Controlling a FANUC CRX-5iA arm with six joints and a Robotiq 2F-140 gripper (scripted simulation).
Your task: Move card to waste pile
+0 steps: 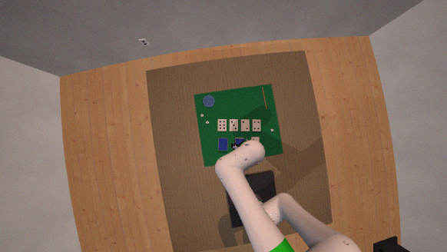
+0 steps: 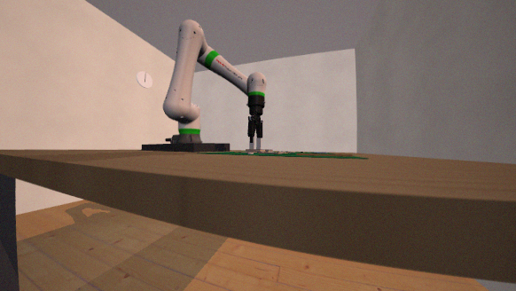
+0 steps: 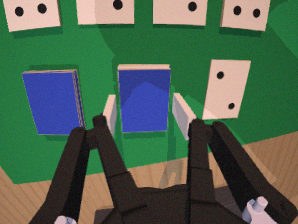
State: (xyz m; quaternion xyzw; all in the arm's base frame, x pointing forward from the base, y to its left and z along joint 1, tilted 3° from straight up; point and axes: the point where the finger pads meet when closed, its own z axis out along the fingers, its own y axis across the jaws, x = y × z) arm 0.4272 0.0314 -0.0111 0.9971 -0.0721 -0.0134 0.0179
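The two-pip card is 120 mm to the right of my hand, 40 mm below it and 10 mm behind it. The rest, counted from my hand: green mat 150 mm ahead, 60 mm below, 20 mm to the right; then thin wooden stick 320 mm ahead, 240 mm to the right, 40 mm below.
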